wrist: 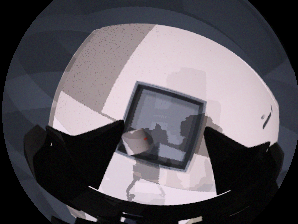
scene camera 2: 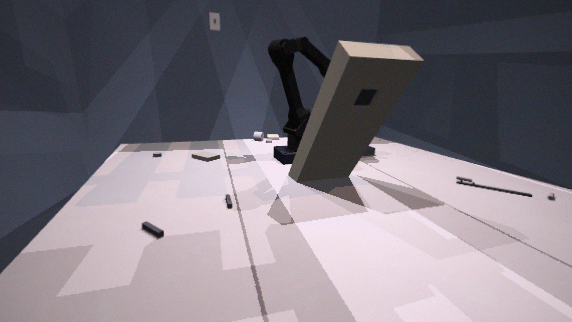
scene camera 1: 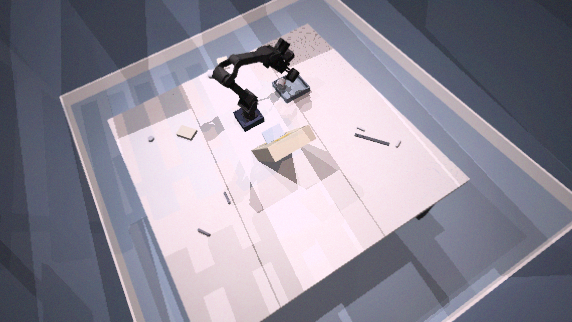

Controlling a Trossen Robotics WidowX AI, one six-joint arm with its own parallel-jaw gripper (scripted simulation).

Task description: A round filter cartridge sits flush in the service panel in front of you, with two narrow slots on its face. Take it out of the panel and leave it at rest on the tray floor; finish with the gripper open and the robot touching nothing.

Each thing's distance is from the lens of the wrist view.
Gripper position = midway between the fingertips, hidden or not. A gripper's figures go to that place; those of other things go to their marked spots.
my gripper [wrist: 166,127]: 0.10 m
square tray [wrist: 172,120]: 0.21 m
